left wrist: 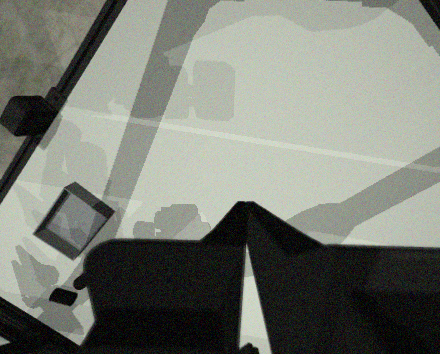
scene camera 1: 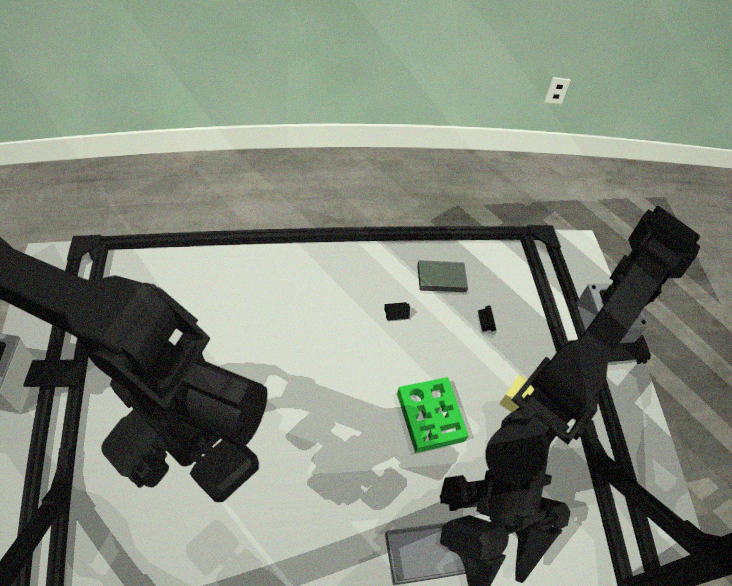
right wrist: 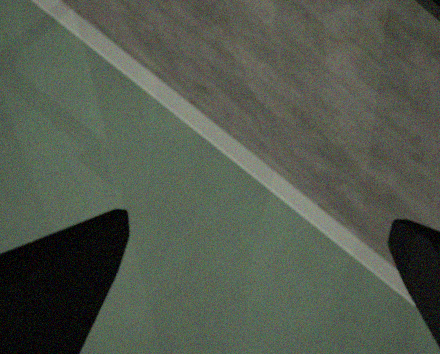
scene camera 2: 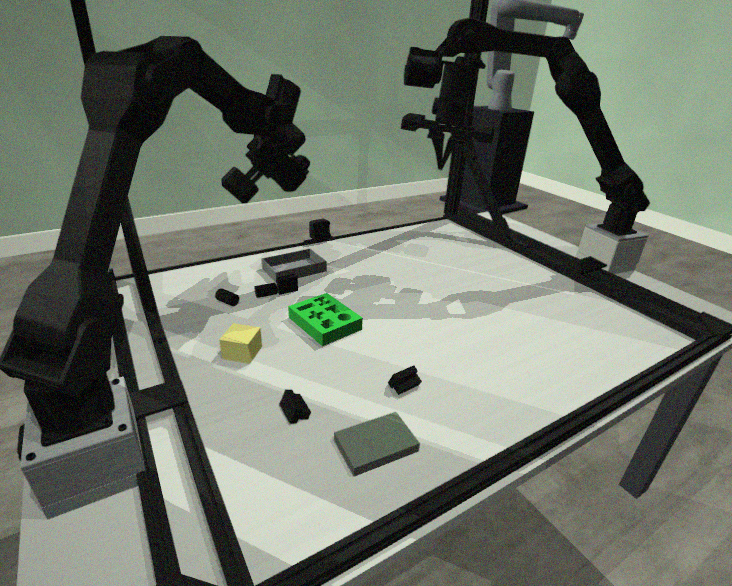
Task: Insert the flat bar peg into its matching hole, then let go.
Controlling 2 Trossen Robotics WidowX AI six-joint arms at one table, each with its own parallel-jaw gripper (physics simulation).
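Observation:
A green board [scene camera 1: 434, 421] [scene camera 2: 341, 333] with several shaped holes, a slot among them, lies on the table. Small black pegs lie loose: one [scene camera 1: 397, 311] [scene camera 2: 404, 380] and another [scene camera 1: 486, 318] [scene camera 2: 294, 406] near the slab, and a round one [scene camera 2: 227, 296], a short bar-like one [scene camera 2: 265, 289] and a blocky one [scene camera 2: 287, 285] near the tray. I cannot tell for sure which is the flat bar. My left gripper [scene camera 2: 440, 166] [left wrist: 244, 209] is shut and empty, above the table. My right gripper [scene camera 1: 508, 577] [right wrist: 258, 227] is open and empty, raised, and partly covers the tray in scene camera 1.
A grey tray [scene camera 1: 388, 557] [scene camera 2: 308, 270] [left wrist: 100, 202] lies beyond the board in scene camera 2. A yellow block [scene camera 1: 511, 400] [scene camera 2: 241, 342] stands beside the board, near the right arm. A grey-green slab [scene camera 1: 442, 276] [scene camera 2: 376, 443] lies flat. Black frame bars edge the table.

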